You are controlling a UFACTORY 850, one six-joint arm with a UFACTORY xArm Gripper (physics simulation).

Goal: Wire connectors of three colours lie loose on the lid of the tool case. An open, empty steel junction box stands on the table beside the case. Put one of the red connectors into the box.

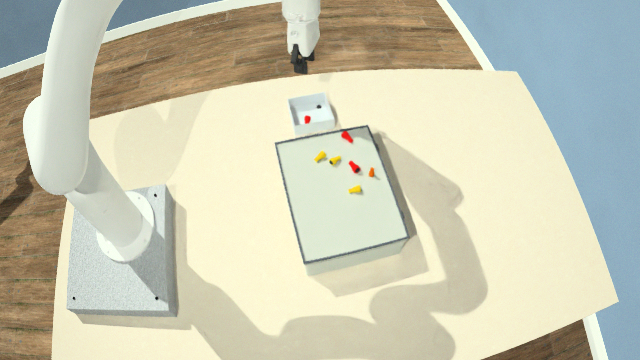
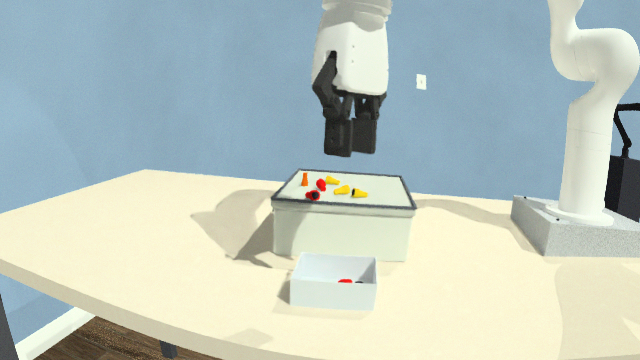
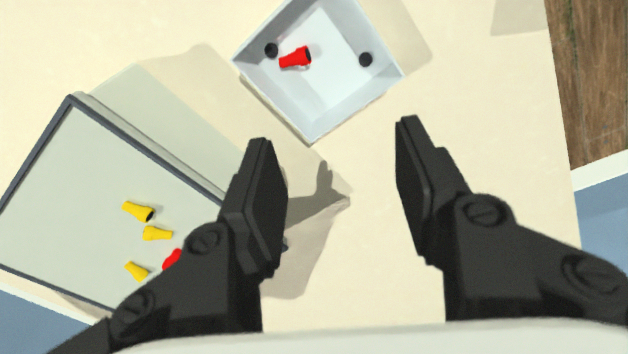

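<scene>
A red connector [image 1: 307, 119] [image 2: 345, 281] [image 3: 295, 57] lies on its side on the floor of the steel junction box [image 1: 315, 126] [image 2: 332, 296] [image 3: 320, 117]. My gripper [image 1: 300, 64] [image 2: 351, 154] [image 3: 336, 158] is open and empty, high above the table and apart from the box. On the case lid [image 1: 345, 220] [image 2: 385, 186] [image 3: 65, 180] lie two more red connectors, one [image 1: 347, 137] [image 2: 313, 195] near the edge by the box and one [image 1: 354, 167] [image 2: 321, 184] farther in. Three yellow connectors [image 1: 320, 157] [image 1: 335, 160] [image 1: 355, 190] and an orange connector [image 1: 371, 172] [image 2: 305, 179] also lie there.
The tool case [image 1: 357, 256] [image 2: 342, 232] stands right beside the box and is taller than it. The grey base block [image 1: 120, 287] [image 2: 590, 242] of the arm stands on the same table, apart from the case. The table edge runs near the box.
</scene>
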